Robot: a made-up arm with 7 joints.
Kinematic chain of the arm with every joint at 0, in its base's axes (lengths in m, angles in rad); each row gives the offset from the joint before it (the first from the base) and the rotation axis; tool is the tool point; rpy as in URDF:
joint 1: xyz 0 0 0.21 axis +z
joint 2: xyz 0 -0.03 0.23 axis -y
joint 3: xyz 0 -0.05 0.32 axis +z
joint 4: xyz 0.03 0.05 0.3 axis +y
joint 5: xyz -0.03 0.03 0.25 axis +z
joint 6: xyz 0 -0.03 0.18 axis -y
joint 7: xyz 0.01 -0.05 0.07 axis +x
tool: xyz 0 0 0 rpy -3.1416 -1.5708 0
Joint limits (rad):
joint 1: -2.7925..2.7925
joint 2: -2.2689..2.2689
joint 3: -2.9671..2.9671
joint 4: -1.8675..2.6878
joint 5: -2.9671..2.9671
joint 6: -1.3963..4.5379
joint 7: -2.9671..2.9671
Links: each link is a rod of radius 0.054 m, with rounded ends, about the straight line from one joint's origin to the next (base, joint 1, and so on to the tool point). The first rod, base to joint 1, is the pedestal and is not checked.
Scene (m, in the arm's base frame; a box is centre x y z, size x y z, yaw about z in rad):
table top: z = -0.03
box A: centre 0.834 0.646 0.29 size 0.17 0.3 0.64 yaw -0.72
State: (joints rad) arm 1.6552 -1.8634 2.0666 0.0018 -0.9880 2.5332 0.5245
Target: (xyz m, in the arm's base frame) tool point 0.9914 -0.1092 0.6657
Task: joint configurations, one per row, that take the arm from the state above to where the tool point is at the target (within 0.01 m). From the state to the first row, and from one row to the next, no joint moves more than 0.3 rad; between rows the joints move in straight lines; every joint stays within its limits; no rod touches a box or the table.
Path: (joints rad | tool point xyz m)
1: 1.4638 -1.6182 2.1322 0.0203 -0.9089 2.2980 0.5174 | 0.3056 0.9861 0.4088
2: 1.2723 -1.3730 2.1978 0.0389 -0.8298 2.0628 0.5103 | 0.4833 0.9067 0.6515
3: 1.0809 -1.1279 2.2634 0.0574 -0.7506 1.8276 0.5032 | 0.6107 0.7478 0.8908
4: 0.8498 -1.1865 2.2006 0.0053 -0.8402 1.9412 0.5085 | 0.7900 0.5817 0.8299
5: 0.6188 -1.2452 2.1378 -0.0469 -0.9298 2.0549 0.5139 | 0.9184 0.3722 0.7720
6: 0.3877 -1.3038 2.0750 -0.0990 -1.0193 2.1685 0.5192 | 0.9868 0.1359 0.7174
7: 0.1566 -1.3624 2.0122 -0.1512 -1.1089 2.2821 0.5245 | 0.9914 -0.1092 0.6657

